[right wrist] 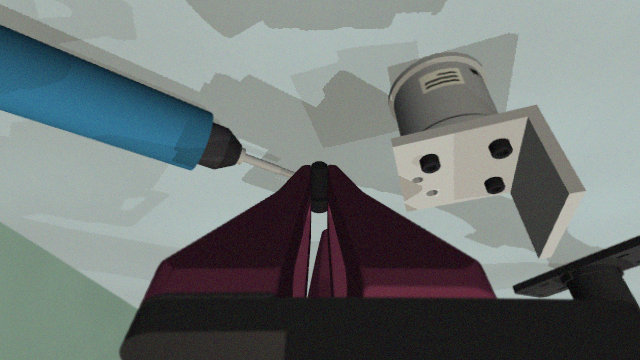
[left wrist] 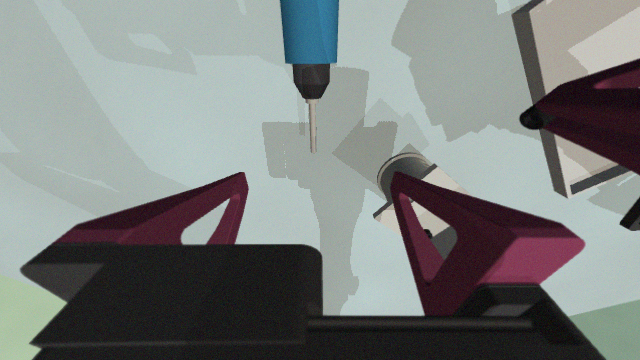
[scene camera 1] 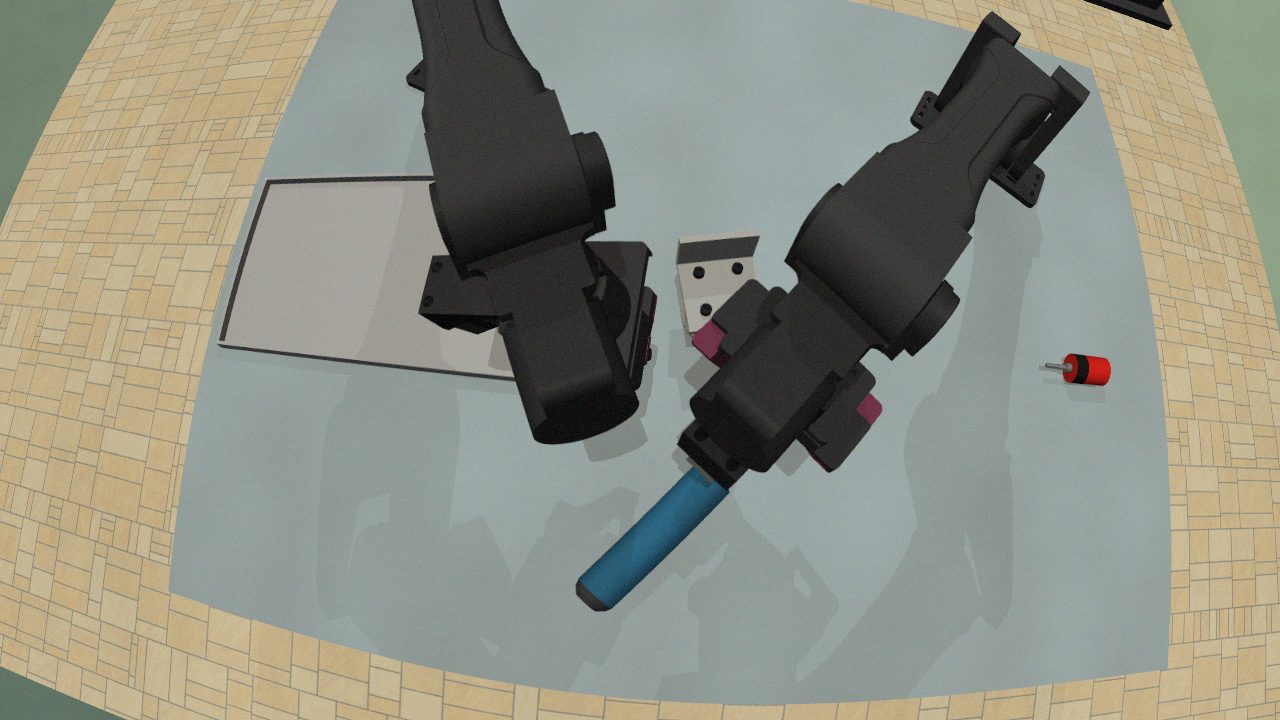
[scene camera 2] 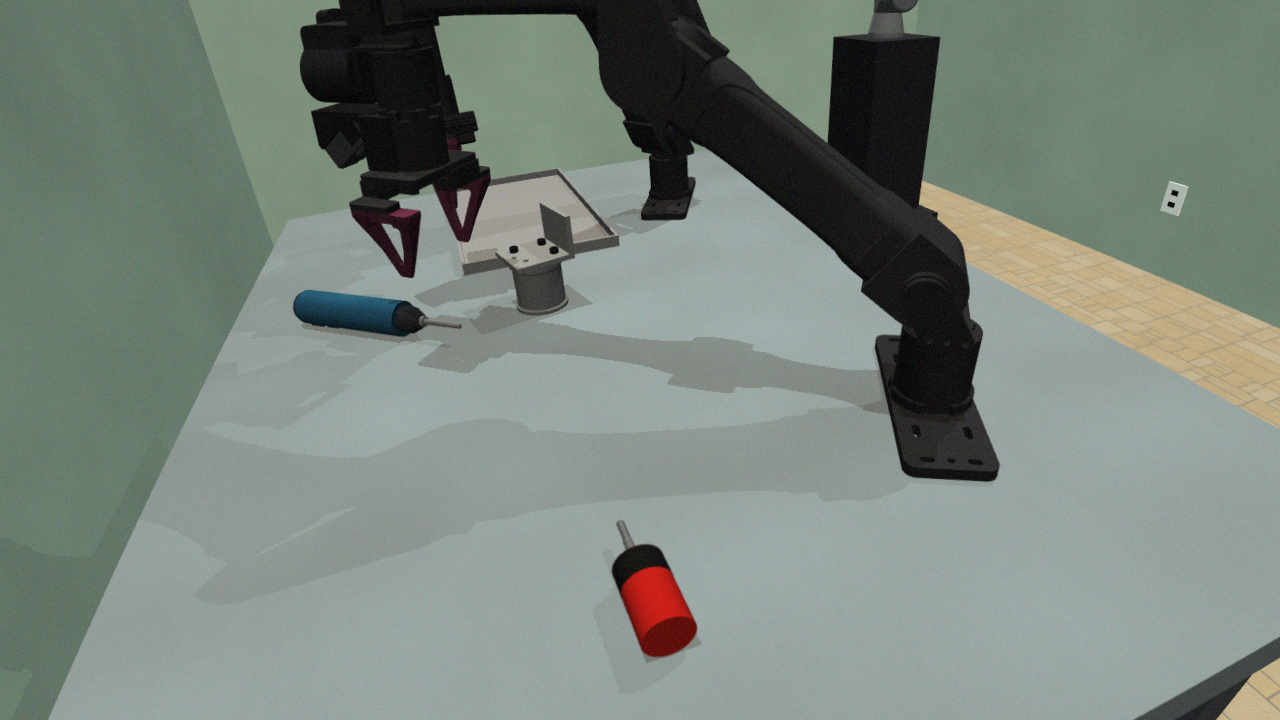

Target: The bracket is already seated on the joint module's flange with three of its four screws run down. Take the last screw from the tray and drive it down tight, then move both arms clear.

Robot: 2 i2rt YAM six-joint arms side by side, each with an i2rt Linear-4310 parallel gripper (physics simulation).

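Frame: origin at the left arm's base, x back, y right, z up, level; millimetres.
Seen in the pictures: left gripper, fingertip midpoint: (left wrist: 319, 180) (scene camera 2: 437, 258); right gripper, fingertip midpoint: (right wrist: 319, 180) (left wrist: 547, 106) (scene camera 1: 637, 354) (scene camera 2: 452, 209); left arm's base, origin of the base link: (right wrist: 586, 266) (scene camera 2: 927, 402); right arm's base, origin of the base link: (scene camera 2: 670, 199).
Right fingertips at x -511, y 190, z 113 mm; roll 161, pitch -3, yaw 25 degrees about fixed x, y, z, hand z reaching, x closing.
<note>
Offsets run from my right fingertips to a thing's top centre. "spot": to the spot under its first point.
My right gripper (right wrist: 319, 180) (left wrist: 547, 106) is shut on a black screw @(dz +9, dx +0, dy -1 mm) (right wrist: 319, 192) (left wrist: 530, 119), held above the table; its tips are hidden in both scene views. My left gripper (scene camera 2: 436, 257) (left wrist: 319, 180) is open and empty above the table. The bracket (scene camera 1: 716, 290) (scene camera 2: 557, 229) (right wrist: 467, 167) sits on the joint module @(dz -49, dx +102, dy -20 mm) (scene camera 2: 540, 290) (right wrist: 445, 102), with three black screw heads in it and two small open holes near one edge. The blue driver @(spot: dz -72, dx -108, dy -90 mm) (scene camera 1: 653, 537) (scene camera 2: 349, 312) (left wrist: 310, 32) (right wrist: 100, 95) lies on the table, touched by neither gripper.
The shallow tray @(dz -97, dx -40, dy +295 mm) (scene camera 1: 313, 268) (scene camera 2: 537, 201) (left wrist: 532, 65) lies beyond the joint module in scene camera 2, partly under the right arm in scene camera 1. A red and black tool @(dz -79, dx +300, dy -416 mm) (scene camera 1: 1087, 369) (scene camera 2: 657, 604) lies apart on the table. The two wrists are close together.
</note>
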